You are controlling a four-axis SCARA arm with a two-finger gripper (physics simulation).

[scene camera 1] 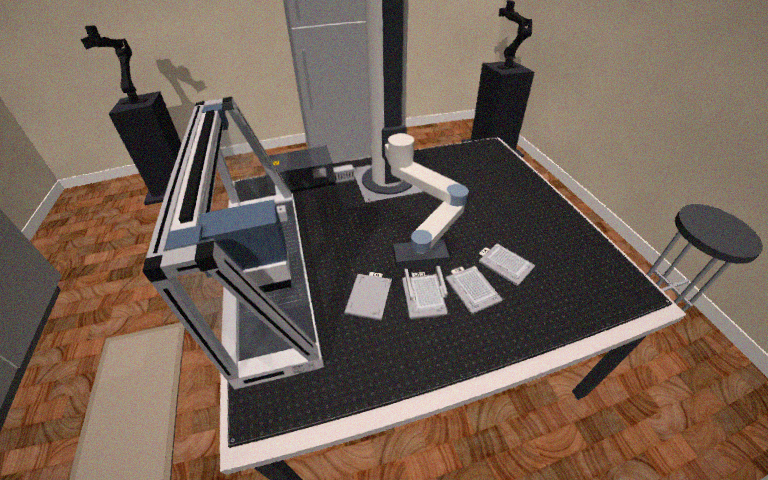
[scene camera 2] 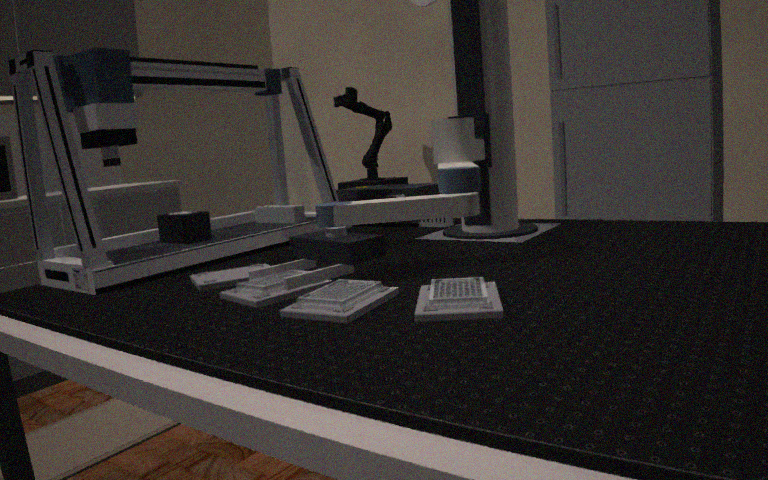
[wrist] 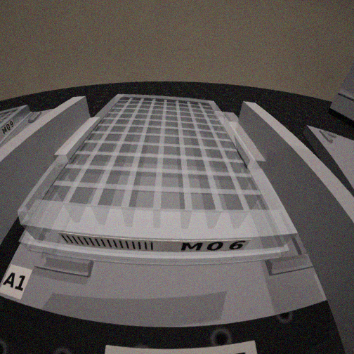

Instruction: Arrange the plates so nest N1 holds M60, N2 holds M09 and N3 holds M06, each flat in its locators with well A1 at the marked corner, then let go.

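Places are measured from the arm's base along level axes (x back, y right, z up), in centimetres.
Pixels of known places: gripper, fingertip midpoint: (scene camera 1: 428, 297) (scene camera 2: 266, 280); arm's base at its link origin: (scene camera 1: 388, 181) (scene camera 2: 490, 235).
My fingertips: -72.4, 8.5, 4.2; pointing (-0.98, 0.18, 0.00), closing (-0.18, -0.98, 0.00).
Note:
For each thing: its top centre in the pictures, then the offset to it from my fingertips, as dx, dy, dz. "spot": a spot on its surface instead. Level surfaces: height alone.
- plate M06 at its top centre: (scene camera 2: 278, 276) (scene camera 1: 427, 290) +2.5, -0.4, +0.2
- Plate M09 at its top centre: (scene camera 2: 341, 289) (scene camera 1: 474, 285) +0.1, -16.4, -0.3
- plate at its top centre: (scene camera 2: 457, 287) (scene camera 1: 508, 260) +6.7, -33.3, -0.3
- leftmost nest at its top centre: (scene camera 2: 234, 271) (scene camera 1: 368, 294) +7.9, +17.8, -1.3
- blue carriage at a spot on its surface: (scene camera 1: 243, 226) spot: -4.5, +44.4, +45.9
- black table top at its surface level: dz -2.9
My gripper (scene camera 1: 428, 290) (scene camera 2: 272, 281) (wrist: 163, 109) is shut on plate M06 (scene camera 1: 427, 295) (scene camera 2: 267, 285) (wrist: 155, 220), with a finger along each long side. The plate is low over its nest (scene camera 1: 425, 313) (wrist: 175, 275); whether it rests fully inside the locators is hard to tell. The nest's A1 tag is at the lower left in the wrist view. Plate M09 (scene camera 1: 474, 284) (scene camera 2: 342, 291) (wrist: 7, 127) sits in the neighbouring nest. Another plate (scene camera 1: 508, 260) (scene camera 2: 458, 288), its label unreadable, sits in the far right nest. The leftmost nest (scene camera 1: 368, 295) (scene camera 2: 226, 275) holds no plate. Nest numbers are unreadable.
A gantry frame (scene camera 1: 180, 316) (scene camera 2: 283, 141) with a blue carriage (scene camera 1: 243, 226) (scene camera 2: 101, 79) stands left of the nests on the black table top (scene camera 1: 396, 362) (scene camera 2: 594, 339). The arm's column (scene camera 1: 376, 101) (scene camera 2: 498, 113) rises behind. A stool (scene camera 1: 719, 232) stands right of the table.

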